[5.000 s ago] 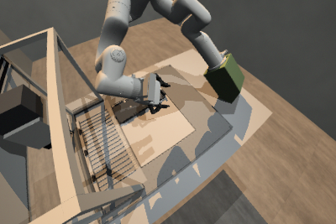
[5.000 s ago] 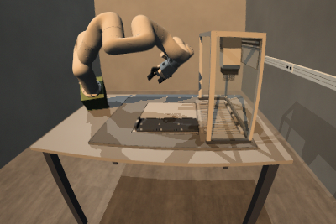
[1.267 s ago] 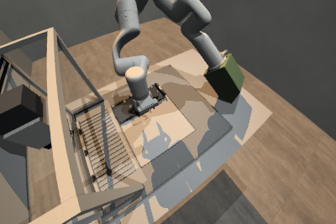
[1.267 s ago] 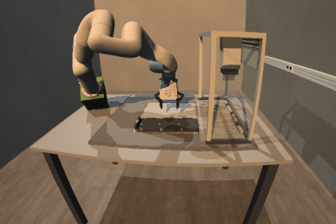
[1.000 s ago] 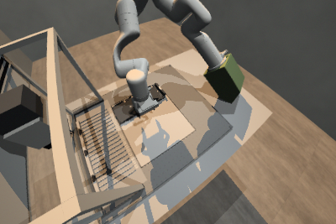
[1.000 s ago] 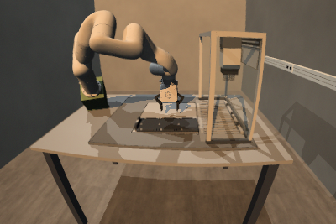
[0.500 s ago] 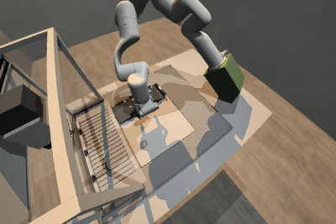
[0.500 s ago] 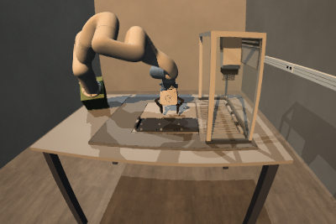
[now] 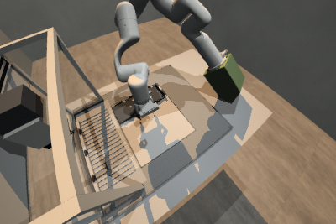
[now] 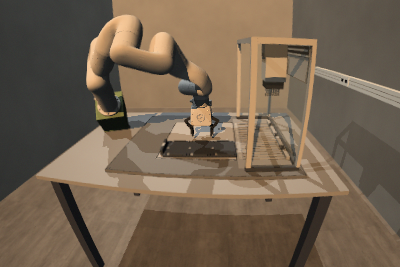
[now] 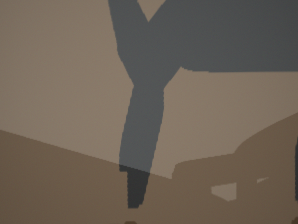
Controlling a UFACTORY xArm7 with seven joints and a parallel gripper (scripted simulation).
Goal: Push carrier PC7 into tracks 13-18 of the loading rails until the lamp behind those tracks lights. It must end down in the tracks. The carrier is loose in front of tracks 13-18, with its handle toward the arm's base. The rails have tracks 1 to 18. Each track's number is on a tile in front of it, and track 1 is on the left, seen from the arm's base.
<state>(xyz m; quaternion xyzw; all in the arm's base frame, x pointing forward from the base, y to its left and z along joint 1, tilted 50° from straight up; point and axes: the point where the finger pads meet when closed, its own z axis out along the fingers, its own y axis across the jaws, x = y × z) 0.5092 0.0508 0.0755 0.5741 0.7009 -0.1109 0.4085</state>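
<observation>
Now: hand 110 mm to the left of the carrier PC7 and 10 mm above it.
</observation>
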